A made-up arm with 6 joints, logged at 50 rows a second.
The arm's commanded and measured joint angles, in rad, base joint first. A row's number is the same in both.
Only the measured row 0 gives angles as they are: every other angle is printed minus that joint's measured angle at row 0.
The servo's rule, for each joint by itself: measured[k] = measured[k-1] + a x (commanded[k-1-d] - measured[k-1]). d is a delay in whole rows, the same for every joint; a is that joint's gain. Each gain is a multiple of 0.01, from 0.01 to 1. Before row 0 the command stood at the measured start. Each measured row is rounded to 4 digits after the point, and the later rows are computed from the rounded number. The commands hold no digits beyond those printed.
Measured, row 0:
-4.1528 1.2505 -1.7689 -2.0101 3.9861 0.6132
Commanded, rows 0 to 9:
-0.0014 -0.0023 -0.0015 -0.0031 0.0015 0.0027
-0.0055 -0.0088 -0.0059 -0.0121 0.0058 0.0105
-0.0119 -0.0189 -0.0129 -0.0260 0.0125 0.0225
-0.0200 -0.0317 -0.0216 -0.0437 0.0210 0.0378
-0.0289 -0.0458 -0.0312 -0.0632 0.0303 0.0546
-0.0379 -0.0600 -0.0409 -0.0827 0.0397 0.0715
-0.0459 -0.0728 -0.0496 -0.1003 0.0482 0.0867
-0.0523 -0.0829 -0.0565 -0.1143 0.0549 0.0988
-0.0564 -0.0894 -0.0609 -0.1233 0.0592 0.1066
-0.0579 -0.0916 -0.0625 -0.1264 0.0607 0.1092
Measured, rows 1 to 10:
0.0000 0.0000 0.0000 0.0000 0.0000 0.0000
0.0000 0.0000 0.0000 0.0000 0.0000 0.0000
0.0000 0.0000 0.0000 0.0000 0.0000 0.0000
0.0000 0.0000 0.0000 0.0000 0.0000 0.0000
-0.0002 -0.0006 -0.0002 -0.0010 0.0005 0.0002
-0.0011 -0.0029 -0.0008 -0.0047 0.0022 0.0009
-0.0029 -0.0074 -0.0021 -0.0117 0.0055 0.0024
-0.0058 -0.0142 -0.0042 -0.0223 0.0105 0.0049
-0.0097 -0.0230 -0.0072 -0.0358 0.0168 0.0084
-0.0145 -0.0334 -0.0109 -0.0513 0.0241 0.0128
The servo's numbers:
d 4
a 0.17 0.28 0.11 0.33 0.32 0.07

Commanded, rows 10 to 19:
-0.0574 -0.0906 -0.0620 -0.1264 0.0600 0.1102
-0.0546 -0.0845 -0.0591 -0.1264 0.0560 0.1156
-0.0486 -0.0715 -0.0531 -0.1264 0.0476 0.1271
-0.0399 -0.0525 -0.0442 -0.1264 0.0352 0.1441
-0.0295 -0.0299 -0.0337 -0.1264 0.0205 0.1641
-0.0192 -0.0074 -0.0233 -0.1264 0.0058 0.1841
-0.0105 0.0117 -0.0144 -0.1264 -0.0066 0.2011
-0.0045 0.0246 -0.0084 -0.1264 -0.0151 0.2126
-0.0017 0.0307 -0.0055 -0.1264 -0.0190 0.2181
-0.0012 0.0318 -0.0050 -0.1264 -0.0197 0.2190
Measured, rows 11 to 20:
-0.0198 -0.0444 -0.0152 -0.0675 0.0318 0.0180
-0.0253 -0.0552 -0.0197 -0.0829 0.0392 0.0237
-0.0306 -0.0648 -0.0242 -0.0962 0.0456 0.0295
-0.0352 -0.0723 -0.0284 -0.1062 0.0504 0.0351
-0.0390 -0.0774 -0.0321 -0.1129 0.0535 0.0404
-0.0417 -0.0794 -0.0351 -0.1174 0.0543 0.0457
-0.0429 -0.0772 -0.0371 -0.1204 0.0522 0.0514
-0.0424 -0.0703 -0.0379 -0.1224 0.0468 0.0579
-0.0402 -0.0590 -0.0374 -0.1237 0.0384 0.0653
-0.0366 -0.0446 -0.0358 -0.1246 0.0280 0.0736

